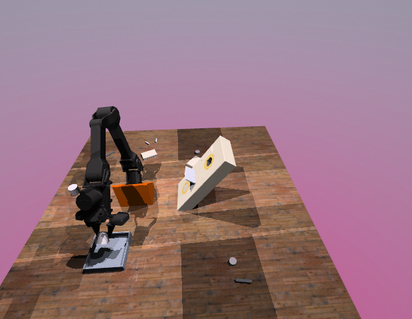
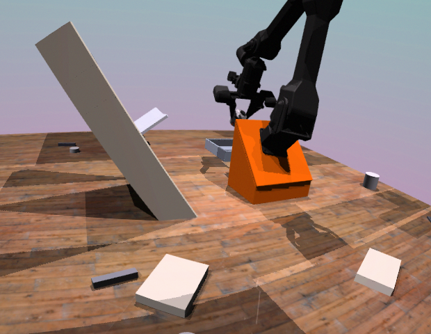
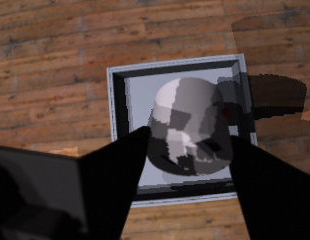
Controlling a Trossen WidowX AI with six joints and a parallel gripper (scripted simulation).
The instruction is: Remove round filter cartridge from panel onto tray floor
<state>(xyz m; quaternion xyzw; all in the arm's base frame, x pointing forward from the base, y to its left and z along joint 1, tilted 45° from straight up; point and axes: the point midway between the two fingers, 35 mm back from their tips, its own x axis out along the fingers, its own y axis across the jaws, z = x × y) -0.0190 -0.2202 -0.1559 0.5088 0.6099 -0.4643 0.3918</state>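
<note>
The grey tray is 1 cm behind my gripper tip, 1 cm to the right of it and 11 cm below it. The rest, counted from my gripper tip: beige service panel (36 cm ahead, 33 cm to the left, 3 cm above); then grey bracket (31 cm ahead, 32 cm to the left, 2 cm above); then round filter cartridge (right at my gripper tip).
</note>
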